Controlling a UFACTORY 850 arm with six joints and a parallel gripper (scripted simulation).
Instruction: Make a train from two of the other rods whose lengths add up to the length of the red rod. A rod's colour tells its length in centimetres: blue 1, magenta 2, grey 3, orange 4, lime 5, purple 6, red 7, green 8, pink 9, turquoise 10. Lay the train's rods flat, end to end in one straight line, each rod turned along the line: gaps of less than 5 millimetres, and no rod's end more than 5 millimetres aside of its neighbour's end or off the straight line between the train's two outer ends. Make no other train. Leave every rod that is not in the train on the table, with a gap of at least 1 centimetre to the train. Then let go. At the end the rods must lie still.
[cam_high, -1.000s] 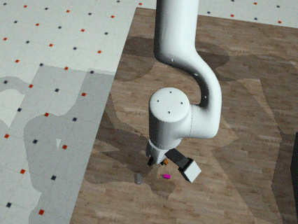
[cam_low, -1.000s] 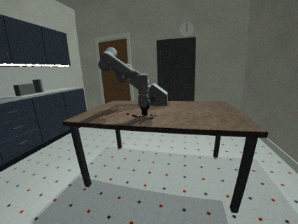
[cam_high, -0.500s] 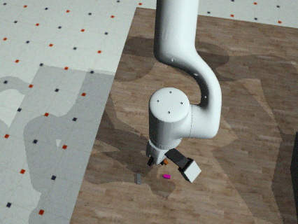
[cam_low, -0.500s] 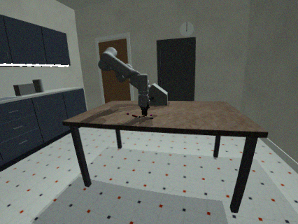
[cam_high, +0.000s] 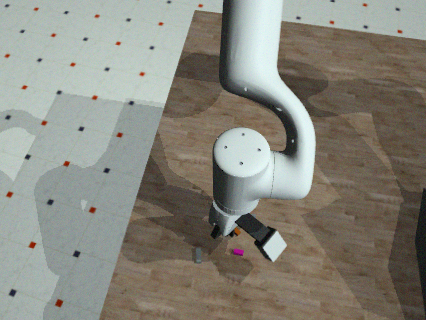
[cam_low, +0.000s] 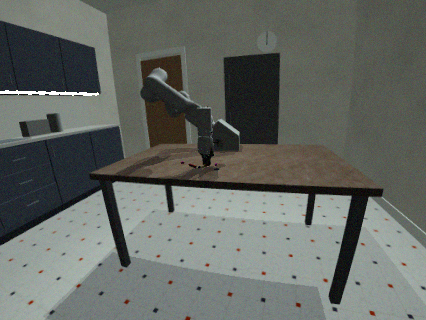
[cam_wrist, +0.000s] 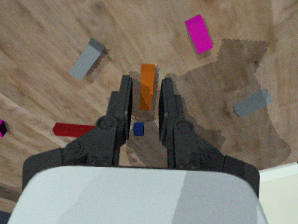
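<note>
Right now the orange rod is 20 mm below my hand. Also, from my hand: blue rod: 40 mm ahead, 30 mm to the right, 20 mm below; then red rod: 30 mm ahead, 80 mm to the right, 20 mm below; then grey rod: 50 mm ahead, 80 mm to the left, 20 mm below.
</note>
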